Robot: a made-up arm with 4 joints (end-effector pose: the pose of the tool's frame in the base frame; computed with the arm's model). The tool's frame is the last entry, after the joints. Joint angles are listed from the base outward.
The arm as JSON. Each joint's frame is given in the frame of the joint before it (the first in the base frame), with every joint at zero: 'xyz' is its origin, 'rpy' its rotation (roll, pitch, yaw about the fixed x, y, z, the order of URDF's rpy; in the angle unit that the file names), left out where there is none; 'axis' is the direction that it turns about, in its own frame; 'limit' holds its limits. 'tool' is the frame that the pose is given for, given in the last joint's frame.
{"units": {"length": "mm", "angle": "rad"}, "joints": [
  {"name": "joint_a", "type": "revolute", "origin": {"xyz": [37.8, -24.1, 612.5]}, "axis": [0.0, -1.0, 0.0], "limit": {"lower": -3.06, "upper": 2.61}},
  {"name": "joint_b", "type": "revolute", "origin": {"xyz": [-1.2, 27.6, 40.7]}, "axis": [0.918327, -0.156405, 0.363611], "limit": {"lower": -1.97, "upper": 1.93}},
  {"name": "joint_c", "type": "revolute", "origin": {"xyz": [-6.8, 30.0, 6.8]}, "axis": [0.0, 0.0, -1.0], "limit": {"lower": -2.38, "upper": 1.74}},
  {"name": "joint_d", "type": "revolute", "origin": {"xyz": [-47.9, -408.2, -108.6]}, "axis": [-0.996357, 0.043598, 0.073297], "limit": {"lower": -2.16, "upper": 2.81}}
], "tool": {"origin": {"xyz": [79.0, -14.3, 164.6]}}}
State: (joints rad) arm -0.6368 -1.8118 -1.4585 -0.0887
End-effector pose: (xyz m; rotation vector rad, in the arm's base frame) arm 0.4280 -0.1776 0.4960 -0.8727 1.8733 0.7313
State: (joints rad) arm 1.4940 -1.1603 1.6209 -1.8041
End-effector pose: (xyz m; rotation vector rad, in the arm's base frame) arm 0.1054 0.1415 0.0375 -0.6126 2.7369 0.3405
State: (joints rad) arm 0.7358 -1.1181 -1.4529 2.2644
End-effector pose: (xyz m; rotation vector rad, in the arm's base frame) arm 0.2139 -0.2624 0.6831 2.9050 0.4648 -0.7131
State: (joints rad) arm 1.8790 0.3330 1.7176 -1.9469
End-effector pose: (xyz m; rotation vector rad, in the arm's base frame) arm 0.3422 0.0949 0.1107 -2.0790 1.3965 -0.4737
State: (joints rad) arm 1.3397 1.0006 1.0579 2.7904
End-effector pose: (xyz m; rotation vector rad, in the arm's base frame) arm 0.2890 0.0601 0.3169 -1.5635 -0.2370 -0.7090
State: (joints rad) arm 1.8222 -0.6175 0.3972 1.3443
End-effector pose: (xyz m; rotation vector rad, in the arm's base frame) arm -0.0366 -0.1815 0.4675 -0.7647 -0.7338 -1.7847
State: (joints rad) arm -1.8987 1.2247 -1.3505 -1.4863
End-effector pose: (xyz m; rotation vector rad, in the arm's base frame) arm -0.0078 0.2053 0.0647 -2.9669 -0.6782 0.3010
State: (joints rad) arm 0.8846 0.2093 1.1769 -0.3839
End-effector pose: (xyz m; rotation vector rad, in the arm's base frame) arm -0.2618 -0.2150 0.3007 0.9956 -0.9027 -0.8359
